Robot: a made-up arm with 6 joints. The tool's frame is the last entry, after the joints.
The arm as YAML. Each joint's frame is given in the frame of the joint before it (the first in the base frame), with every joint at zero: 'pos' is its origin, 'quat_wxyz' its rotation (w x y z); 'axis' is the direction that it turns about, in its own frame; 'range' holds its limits. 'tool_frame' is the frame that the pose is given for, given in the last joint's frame.
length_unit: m
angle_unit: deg
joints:
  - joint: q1
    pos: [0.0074, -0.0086, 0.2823]
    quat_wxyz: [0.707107, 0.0, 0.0, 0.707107]
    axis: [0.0, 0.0, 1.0]
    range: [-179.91, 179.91]
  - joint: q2
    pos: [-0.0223, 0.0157, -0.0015]
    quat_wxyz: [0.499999, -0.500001, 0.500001, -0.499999]
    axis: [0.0, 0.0, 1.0]
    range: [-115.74, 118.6]
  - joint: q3
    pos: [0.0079, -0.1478, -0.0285]
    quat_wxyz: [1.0, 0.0, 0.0, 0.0]
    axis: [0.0, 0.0, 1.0]
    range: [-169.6, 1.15]
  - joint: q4
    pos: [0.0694, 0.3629, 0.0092]
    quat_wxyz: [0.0, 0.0, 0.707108, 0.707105]
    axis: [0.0, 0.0, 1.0]
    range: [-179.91, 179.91]
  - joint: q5
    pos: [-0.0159, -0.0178, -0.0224]
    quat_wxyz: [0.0, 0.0, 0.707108, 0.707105]
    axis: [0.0, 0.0, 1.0]
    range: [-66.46, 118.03]
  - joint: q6
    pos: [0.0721, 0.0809, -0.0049]
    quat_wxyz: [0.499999, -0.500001, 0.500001, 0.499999]
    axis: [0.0, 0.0, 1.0]
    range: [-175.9, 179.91]
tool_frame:
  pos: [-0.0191, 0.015, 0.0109]
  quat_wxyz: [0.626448, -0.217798, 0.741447, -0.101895]
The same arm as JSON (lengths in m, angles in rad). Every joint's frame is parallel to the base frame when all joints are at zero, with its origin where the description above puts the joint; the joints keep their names.
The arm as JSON. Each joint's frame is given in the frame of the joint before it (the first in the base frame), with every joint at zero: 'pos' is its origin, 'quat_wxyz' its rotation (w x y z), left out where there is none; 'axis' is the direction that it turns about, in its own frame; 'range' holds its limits. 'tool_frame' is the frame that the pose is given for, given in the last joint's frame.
{"length_unit": "m", "angle_unit": "rad", "joints": [{"joint": "q1", "pos": [0.0074, -0.0086, 0.2823], "axis": [0.0, 0.0, 1.0], "range": [-3.14, 3.14]}, {"joint": "q2", "pos": [-0.0157, -0.0223, -0.0015], "axis": [0.0, 1.0, 0.0], "range": [-2.02, 2.07]}, {"joint": "q3", "pos": [0.0079, -0.0285, 0.1478], "axis": [0.0, 1.0, 0.0], "range": [-2.9601, 0.0201]}, {"joint": "q4", "pos": [0.0694, 0.0092, -0.3629], "axis": [0.0, 0.0, -1.0], "range": [-3.14, 3.14]}, {"joint": "q5", "pos": [0.0159, -0.0178, 0.0224], "axis": [0.0, 1.0, 0.0], "range": [-1.1599, 2.06]}, {"joint": "q6", "pos": [0.0721, -0.0049, -0.0809], "axis": [0.0, 0.0, -1.0], "range": [-3.07, 3.14]}], "tool_frame": {"pos": [-0.015, 0.0191, -0.0109], "quat_wxyz": [0.678291, 0.515014, -0.370914, 0.370277]}}
